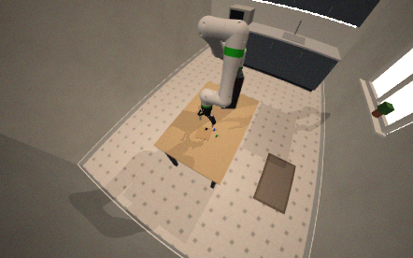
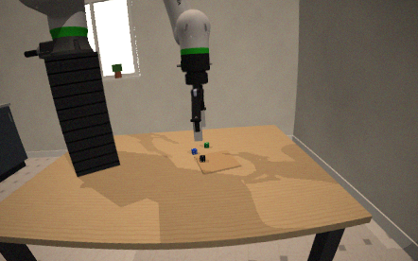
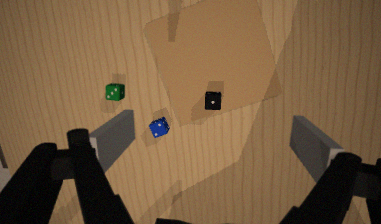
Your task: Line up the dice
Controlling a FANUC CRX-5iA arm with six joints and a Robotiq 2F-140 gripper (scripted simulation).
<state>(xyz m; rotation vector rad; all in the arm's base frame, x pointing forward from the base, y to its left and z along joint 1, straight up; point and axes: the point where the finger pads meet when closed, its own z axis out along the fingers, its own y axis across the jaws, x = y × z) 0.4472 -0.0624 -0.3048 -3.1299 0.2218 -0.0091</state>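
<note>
Now: the blue die 3 cm behind my hand, 8 cm to the left of it and 12 cm below it. The rest, counted from my hand: black die (12 cm below); green die (3 cm ahead, 13 cm to the left, 12 cm below); tan mat (5 cm ahead, 1 cm to the right, 13 cm below).
</note>
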